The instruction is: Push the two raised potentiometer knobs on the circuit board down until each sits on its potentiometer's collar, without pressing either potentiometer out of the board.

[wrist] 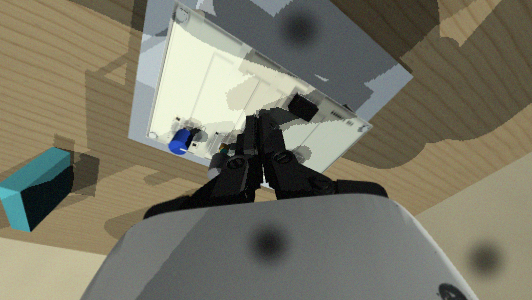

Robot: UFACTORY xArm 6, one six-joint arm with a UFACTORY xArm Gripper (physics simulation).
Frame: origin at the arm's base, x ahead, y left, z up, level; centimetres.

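Seen in the pictures: gripper, fingertip midpoint: (260, 131).
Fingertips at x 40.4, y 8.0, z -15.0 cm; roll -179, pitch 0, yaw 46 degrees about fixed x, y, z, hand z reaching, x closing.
Offsets run from my fingertips to a thing's middle. "spot": to the spot under its first point. Level surfaces: height alone.
A white circuit board @(spot: dz -1.2, dx -6.1, dy -0.2 cm) (185, 75) lies tilted across the upper middle of the wrist view. A blue knob @(dz +0.1, dx -4.2, dy -4.4 cm) (180, 142) with a white pointer line stands near its lower left corner; the gap to its collar cannot be judged. A grey cylindrical part @(spot: dz +2.0, dx -1.5, dy -3.2 cm) (216, 166), which looks like the other knob, stands near the board's lower edge, partly hidden by the left finger. My gripper (260, 131) is shut and empty. Its fingertips are over the middle of the board, right of both knobs; their height above it is unclear. The potentiometer bodies are hard to make out.
The board rests on a blue-grey plate @(spot: dz -5.3, dx -8.8, dy -8.4 cm) (137, 112). A black block-shaped component @(spot: dz -0.1, dx +1.1, dy +3.4 cm) (303, 106) stands on the board right of the fingertips. A small yellow and teal part @(spot: dz -0.7, dx -1.1, dy -3.5 cm) (224, 148) is beside the left finger. A teal block @(dz -3.1, dx -14.2, dy -24.2 cm) (37, 172) lies on the wooden table @(dz -6.1 cm) (35, 80) at left.
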